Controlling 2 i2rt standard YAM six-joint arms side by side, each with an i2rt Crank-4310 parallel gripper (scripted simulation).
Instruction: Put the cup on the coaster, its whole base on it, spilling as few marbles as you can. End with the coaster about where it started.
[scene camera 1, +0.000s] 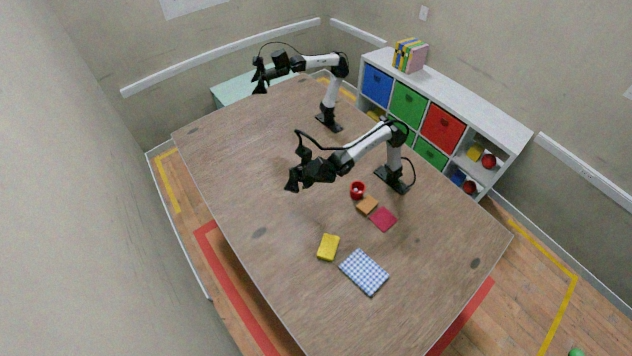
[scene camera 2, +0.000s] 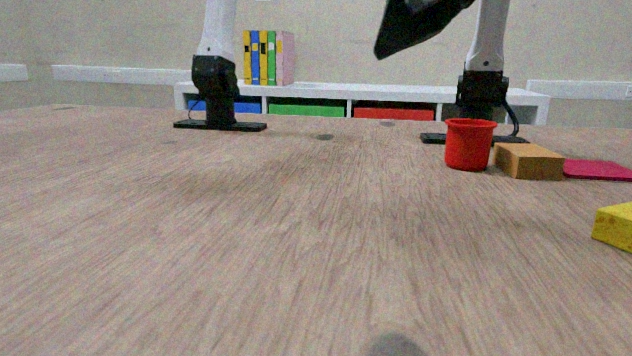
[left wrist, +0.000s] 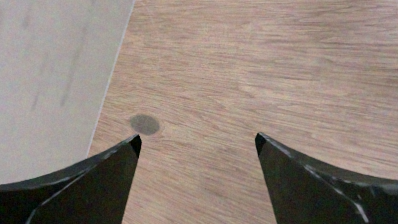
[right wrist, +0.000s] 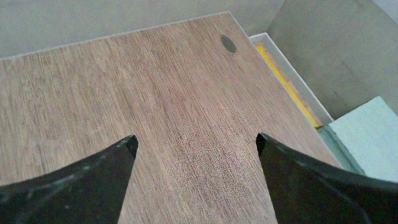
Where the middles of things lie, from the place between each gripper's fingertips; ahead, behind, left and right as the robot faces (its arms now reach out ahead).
My left gripper (scene camera 2: 389, 34) is now 280 mm past the red cup (scene camera 2: 468, 142), 120 mm to the right of it and 150 mm above it. From my left hand the other things lie so: orange-brown block (scene camera 2: 521, 161): 270 mm behind, 200 mm to the left, 170 mm below.
I see the red cup 18 cm behind my right hand, 63 cm to the left of it and 32 cm below it. From my right hand the other things lie so: orange-brown block 18 cm behind, 72 cm to the left, 33 cm below.
